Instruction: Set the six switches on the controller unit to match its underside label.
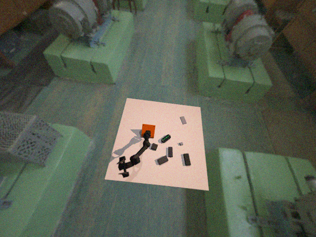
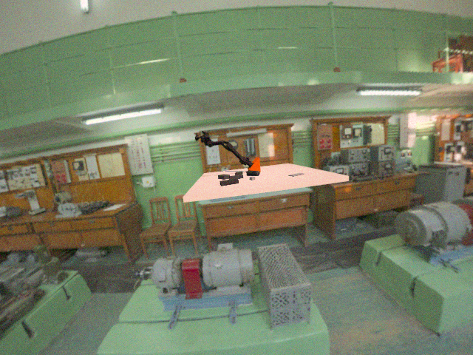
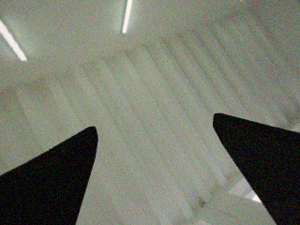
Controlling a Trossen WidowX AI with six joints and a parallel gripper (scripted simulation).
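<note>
My gripper tip is 74 cm short of the small grey part, 48 cm to the right of it and 56 cm above it. Also, from my gripper tip: grey plate (81 cm ahead, 90 cm to the left, 57 cm below); then longer block (80 cm ahead, 26 cm to the left, 56 cm below); then small dark block (35 cm ahead, 42 cm to the left, 56 cm below).
</note>
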